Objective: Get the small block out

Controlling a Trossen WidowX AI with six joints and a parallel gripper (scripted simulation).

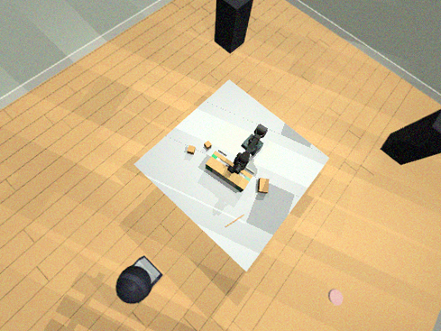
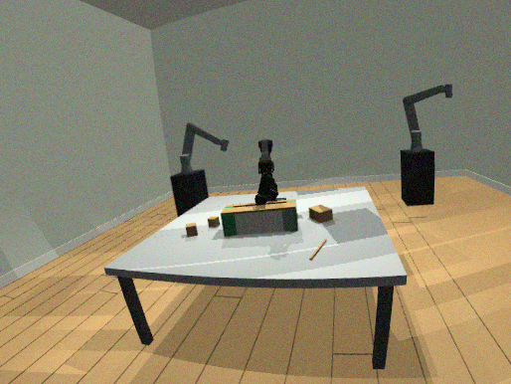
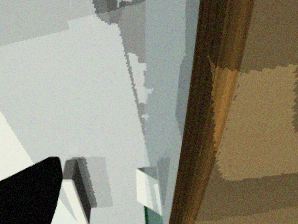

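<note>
Right now my gripper tip is 5 cm short of the grey t-shaped piece and 1 cm to the left of it. Round my gripper tip: small box: 29 cm to the right, 6 cm below; tan block: 6 cm behind, 33 cm to the left, 6 cm below; clear-fronted box: 3 cm ahead, 2 cm to the left, 3 cm below.
</note>
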